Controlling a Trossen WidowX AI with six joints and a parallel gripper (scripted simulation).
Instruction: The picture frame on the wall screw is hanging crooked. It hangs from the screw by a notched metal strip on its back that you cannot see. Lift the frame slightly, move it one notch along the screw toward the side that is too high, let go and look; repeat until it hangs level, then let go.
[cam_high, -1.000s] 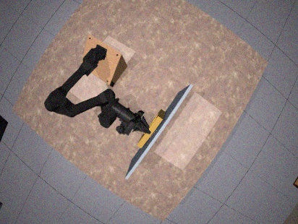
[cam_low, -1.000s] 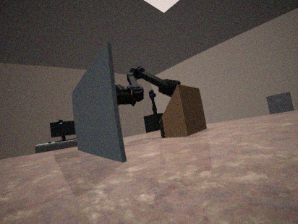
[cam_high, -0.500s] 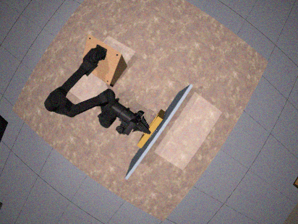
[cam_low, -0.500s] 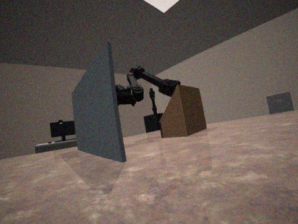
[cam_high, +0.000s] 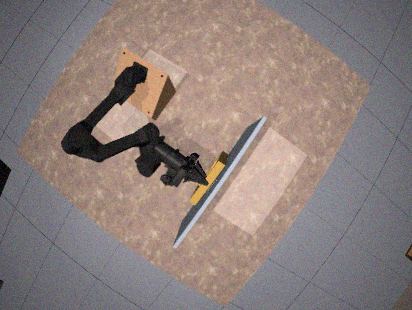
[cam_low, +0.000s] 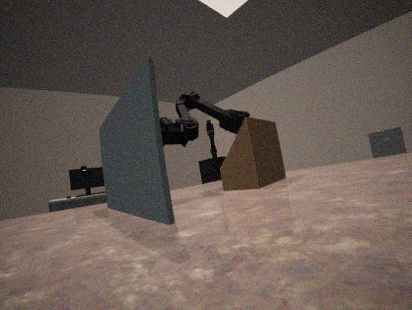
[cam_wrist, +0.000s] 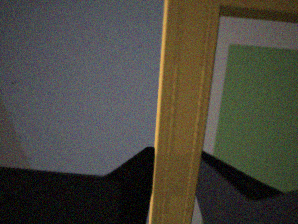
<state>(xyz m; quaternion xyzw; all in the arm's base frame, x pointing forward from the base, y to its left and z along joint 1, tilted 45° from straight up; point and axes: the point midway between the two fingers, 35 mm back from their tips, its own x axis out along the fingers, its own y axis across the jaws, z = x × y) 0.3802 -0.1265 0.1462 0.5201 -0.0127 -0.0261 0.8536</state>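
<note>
The picture frame is 5 cm below my gripper tip and 1 cm to the left of it. Also, from my gripper tip: blue-grey wall panel 6 cm below, 2 cm to the left, 2 cm ahead.
</note>
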